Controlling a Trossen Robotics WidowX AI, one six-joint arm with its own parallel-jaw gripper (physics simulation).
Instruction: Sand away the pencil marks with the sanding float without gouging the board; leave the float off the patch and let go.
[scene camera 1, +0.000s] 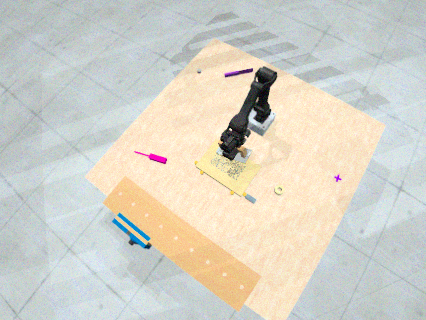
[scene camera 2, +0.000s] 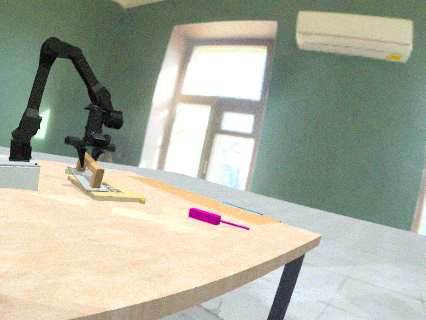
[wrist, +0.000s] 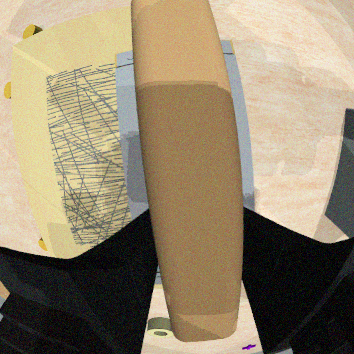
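Where they show: gripper, fingertip midpoint: (scene camera 1: 236, 149) (scene camera 2: 86, 168) (wrist: 193, 210); arm's base, origin of the base link: (scene camera 1: 260, 117) (scene camera 2: 19, 159).
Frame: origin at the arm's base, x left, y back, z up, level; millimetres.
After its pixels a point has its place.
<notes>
The pale yellow board (scene camera 1: 245, 180) {x 147, y -334, z -57 mm} (scene camera 2: 114, 197) {x -128, y -310, z -61 mm} (wrist: 29, 140) {x -11, y -404, z -57 mm} lies on the table in front of the arm's base. Grey crossed pencil marks (scene camera 1: 230, 168) {x 42, y -330, z -56 mm} (scene camera 2: 112, 188) {x -9, y -352, z -56 mm} (wrist: 86, 158) {x 6, y -334, z -56 mm} cover a patch on it. The sanding float has a grey plate (scene camera 1: 243, 157) {x 69, y -253, z -7 mm} (scene camera 2: 83, 181) {x -32, y -226, z -38 mm} (wrist: 242, 140) {x -20, y -212, z -34 mm} and a wooden handle (scene camera 1: 243, 152) {x 61, y -247, z 38 mm} (scene camera 2: 93, 173) {x -72, y -245, z 0 mm} (wrist: 189, 168) {x -20, y -253, z 37 mm}. It sits flat at the board's rear edge, and its plate overlaps one side of the marked patch. My gripper (scene camera 1: 231, 149) {x 14, y -245, z 2 mm} (scene camera 2: 88, 156) (wrist: 193, 210) {x 14, y -245, z 2 mm} is shut on the float's handle from above.
A magenta screwdriver (scene camera 1: 158, 157) {x -311, y -533, z -47 mm} (scene camera 2: 205, 216) {x -329, y -529, z -56 mm} lies to the left. A purple bar (scene camera 1: 238, 72) {x -324, y 224, z -47 mm}, a small grey ball (scene camera 1: 199, 70) {x -544, y 87, z -55 mm}, a cream ring (scene camera 1: 279, 190) {x 319, y -277, z -49 mm} (wrist: 159, 327) {x 292, y -264, z -52 mm}, a purple cross (scene camera 1: 337, 178) {x 536, y -6, z -71 mm} and a small grey block (scene camera 1: 250, 199) {x 229, y -399, z -61 mm} lie around. An orange strip (scene camera 1: 180, 241) {x 86, y -791, z -74 mm} with a blue vise (scene camera 1: 132, 231) {x -143, y -919, z -77 mm} runs along the front edge.
</notes>
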